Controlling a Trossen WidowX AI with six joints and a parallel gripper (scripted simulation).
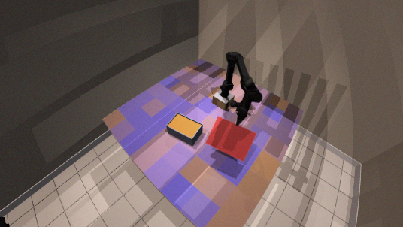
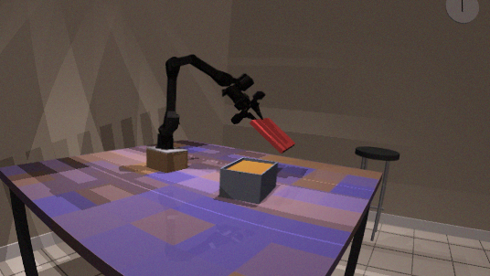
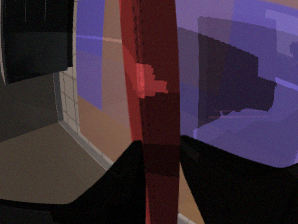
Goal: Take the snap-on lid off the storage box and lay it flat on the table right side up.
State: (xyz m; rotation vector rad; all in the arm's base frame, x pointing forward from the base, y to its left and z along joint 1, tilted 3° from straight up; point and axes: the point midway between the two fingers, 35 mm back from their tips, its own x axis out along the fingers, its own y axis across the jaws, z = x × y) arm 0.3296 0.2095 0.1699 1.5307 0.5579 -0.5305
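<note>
My gripper tip is 70 mm short of the red lid and 50 mm above it. From my gripper tip the other things lie so: dark grey storage box: 70 mm ahead, 320 mm to the right, 170 mm below.
</note>
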